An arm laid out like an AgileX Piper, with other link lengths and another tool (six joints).
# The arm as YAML. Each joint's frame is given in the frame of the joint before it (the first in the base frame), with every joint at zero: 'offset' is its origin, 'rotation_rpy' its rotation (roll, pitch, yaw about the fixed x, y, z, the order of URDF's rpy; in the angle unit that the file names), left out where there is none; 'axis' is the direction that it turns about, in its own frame. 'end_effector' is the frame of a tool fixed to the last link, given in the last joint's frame.
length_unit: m
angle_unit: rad
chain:
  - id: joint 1
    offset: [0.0, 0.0, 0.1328]
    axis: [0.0, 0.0, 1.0]
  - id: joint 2
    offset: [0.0, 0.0, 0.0]
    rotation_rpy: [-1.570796, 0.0, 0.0]
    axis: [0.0, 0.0, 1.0]
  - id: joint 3
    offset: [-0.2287, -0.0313, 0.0]
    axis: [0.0, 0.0, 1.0]
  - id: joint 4
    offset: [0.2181, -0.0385, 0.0]
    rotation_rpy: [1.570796, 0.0, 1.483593]
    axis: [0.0, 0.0, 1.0]
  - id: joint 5
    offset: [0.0, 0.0, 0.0]
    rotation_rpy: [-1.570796, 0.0, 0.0]
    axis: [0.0, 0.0, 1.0]
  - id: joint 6
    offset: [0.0, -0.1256, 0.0]
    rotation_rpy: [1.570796, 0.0, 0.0]
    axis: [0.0, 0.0, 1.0]
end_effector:
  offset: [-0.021, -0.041, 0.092]
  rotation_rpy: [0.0, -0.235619, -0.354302]
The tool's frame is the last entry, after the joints.
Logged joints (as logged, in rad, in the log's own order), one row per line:
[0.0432, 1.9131, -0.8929, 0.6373, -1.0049, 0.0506]
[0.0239, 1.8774, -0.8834, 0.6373, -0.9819, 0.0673]
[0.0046, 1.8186, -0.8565, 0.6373, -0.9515, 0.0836]
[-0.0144, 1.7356, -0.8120, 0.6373, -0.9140, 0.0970]
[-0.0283, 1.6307, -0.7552, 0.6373, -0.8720, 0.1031]
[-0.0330, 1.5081, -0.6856, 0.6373, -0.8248, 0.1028]
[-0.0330, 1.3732, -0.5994, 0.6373, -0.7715, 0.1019]
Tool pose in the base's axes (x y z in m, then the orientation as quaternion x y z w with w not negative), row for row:
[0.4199, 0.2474, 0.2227, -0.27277, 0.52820, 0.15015, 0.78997]
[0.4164, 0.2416, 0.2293, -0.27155, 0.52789, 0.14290, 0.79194]
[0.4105, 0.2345, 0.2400, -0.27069, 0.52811, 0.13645, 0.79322]
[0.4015, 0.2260, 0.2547, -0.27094, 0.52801, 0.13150, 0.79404]
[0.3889, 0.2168, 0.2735, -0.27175, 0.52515, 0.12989, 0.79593]
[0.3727, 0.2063, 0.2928, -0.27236, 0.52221, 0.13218, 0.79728]
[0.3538, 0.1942, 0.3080, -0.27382, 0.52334, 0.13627, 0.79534]
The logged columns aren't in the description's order. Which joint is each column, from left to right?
Columns, left to right: joint 6, joint 2, joint 5, joint 1, joint 3, joint 4.
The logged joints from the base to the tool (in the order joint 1, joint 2, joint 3, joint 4, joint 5, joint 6), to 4 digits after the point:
[0.6373, 1.9131, -1.0049, 0.0506, -0.8929, 0.0432]
[0.6373, 1.8774, -0.9819, 0.0673, -0.8834, 0.0239]
[0.6373, 1.8186, -0.9515, 0.0836, -0.8565, 0.0046]
[0.6373, 1.7356, -0.9140, 0.0970, -0.8120, -0.0144]
[0.6373, 1.6307, -0.8720, 0.1031, -0.7552, -0.0283]
[0.6373, 1.5081, -0.8248, 0.1028, -0.6856, -0.0330]
[0.6373, 1.3732, -0.7715, 0.1019, -0.5994, -0.0330]

